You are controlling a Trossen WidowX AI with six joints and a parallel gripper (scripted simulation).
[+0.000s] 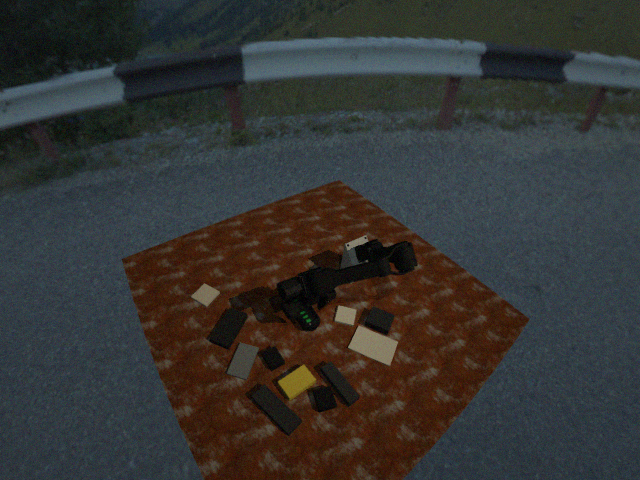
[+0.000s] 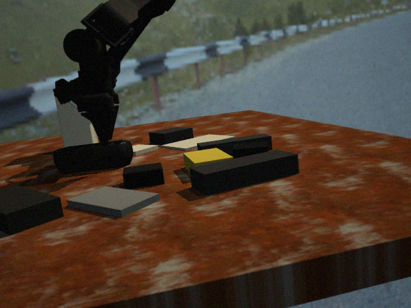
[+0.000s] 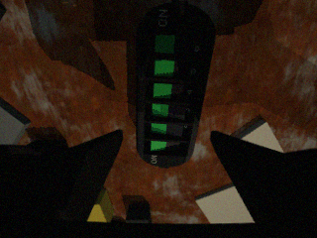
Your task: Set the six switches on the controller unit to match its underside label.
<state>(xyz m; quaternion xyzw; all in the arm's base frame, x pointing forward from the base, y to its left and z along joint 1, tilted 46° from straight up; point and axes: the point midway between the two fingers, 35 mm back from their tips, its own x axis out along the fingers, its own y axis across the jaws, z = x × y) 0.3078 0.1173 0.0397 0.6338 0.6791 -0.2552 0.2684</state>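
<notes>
Now: gripper tip 140 mm past the cream tile, 50 mm to the right of it and 50 mm above it. Also, from my gripper tip: cream plate (160 mm behind, 200 mm to the left, 50 mm below); grey plate (270 mm ahead, 40 mm to the left, 50 mm below); yellow block (150 mm ahead, 190 mm to the left, 40 mm below).
</notes>
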